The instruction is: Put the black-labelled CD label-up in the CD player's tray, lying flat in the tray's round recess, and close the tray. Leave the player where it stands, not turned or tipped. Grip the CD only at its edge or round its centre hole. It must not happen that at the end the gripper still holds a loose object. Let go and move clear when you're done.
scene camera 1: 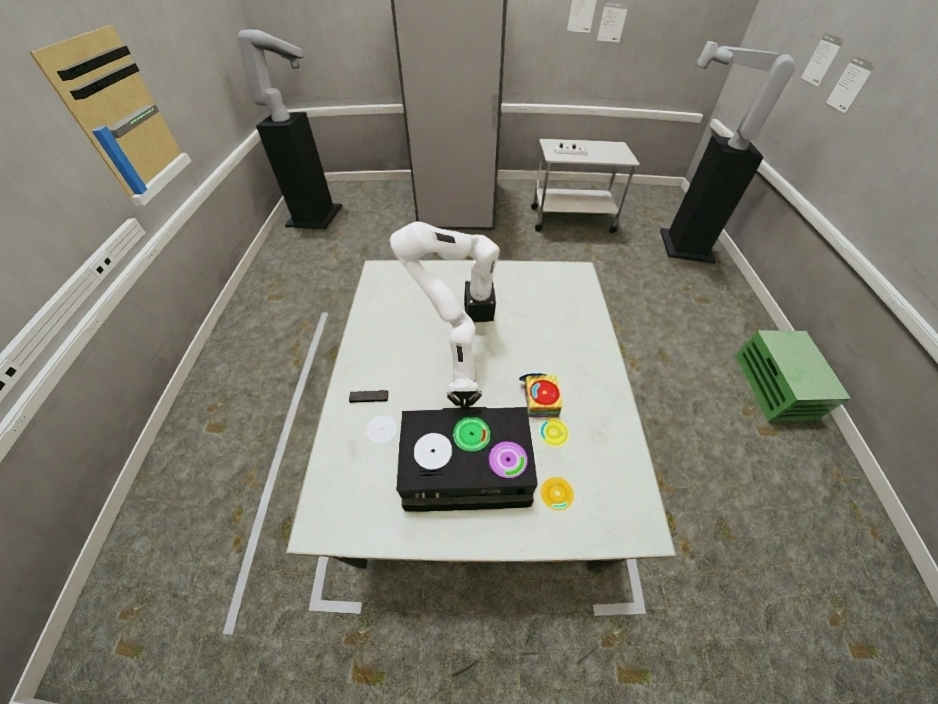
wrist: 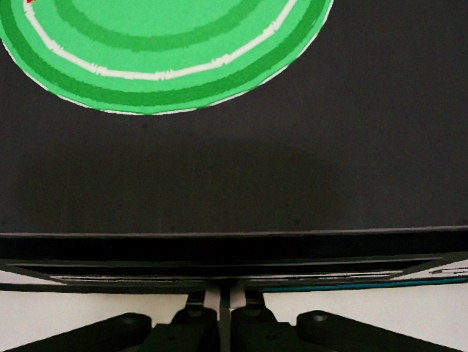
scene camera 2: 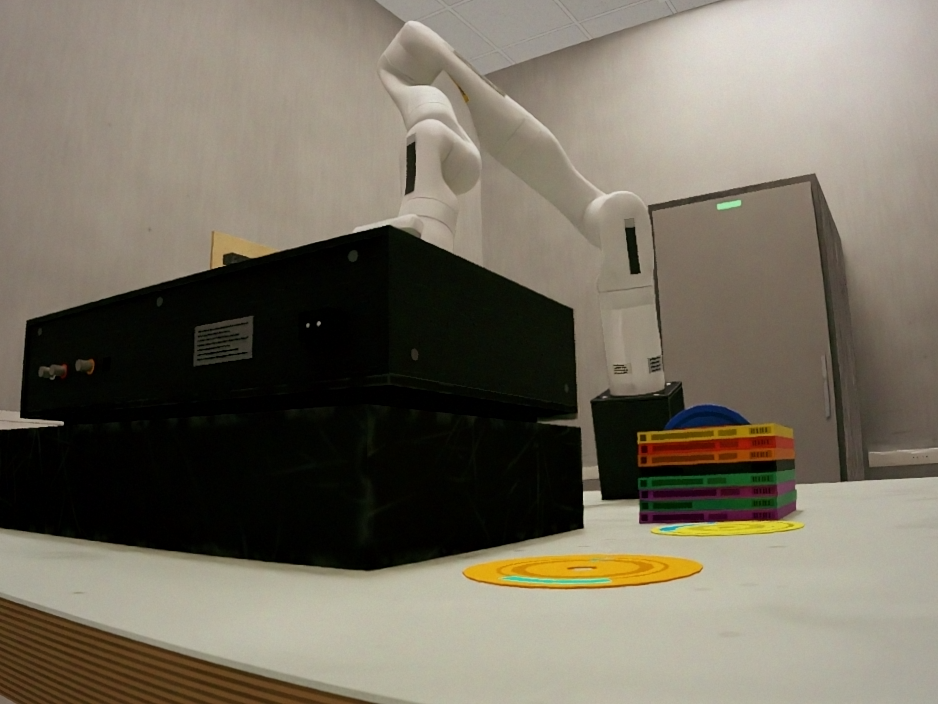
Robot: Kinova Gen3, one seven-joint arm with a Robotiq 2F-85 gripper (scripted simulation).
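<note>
There is a black CD player (scene camera 2: 413, 325) that I can see. I find the black CD player (scene camera 1: 467, 473) again from another camera, and the wrist view gives me the black CD player (wrist: 340, 166) as well. My gripper (wrist: 226, 303) is there for me to see too.
</note>
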